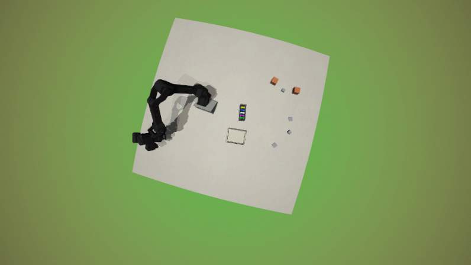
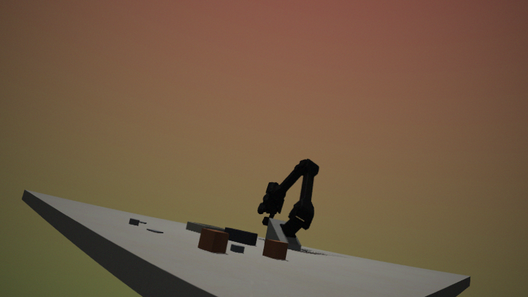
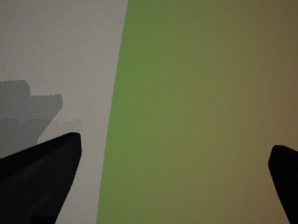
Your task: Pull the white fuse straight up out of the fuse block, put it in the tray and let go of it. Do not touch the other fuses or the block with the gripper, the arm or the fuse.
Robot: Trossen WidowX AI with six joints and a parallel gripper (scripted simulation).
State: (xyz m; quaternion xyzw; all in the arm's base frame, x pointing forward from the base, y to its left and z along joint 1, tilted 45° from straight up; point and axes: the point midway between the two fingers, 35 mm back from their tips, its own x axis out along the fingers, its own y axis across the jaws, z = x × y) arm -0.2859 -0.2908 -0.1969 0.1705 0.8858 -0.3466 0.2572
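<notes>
Now: the white fuse 590 mm ahead of my gripper tip, 380 mm to the left of it and 100 mm below it. The rest, counted from my gripper tip: pale tray 600 mm ahead, 210 mm to the left, 120 mm below; then purple fuse 590 mm ahead, 370 mm to the left, 100 mm below; then green fuse 600 mm ahead, 350 mm to the left, 100 mm below.
</notes>
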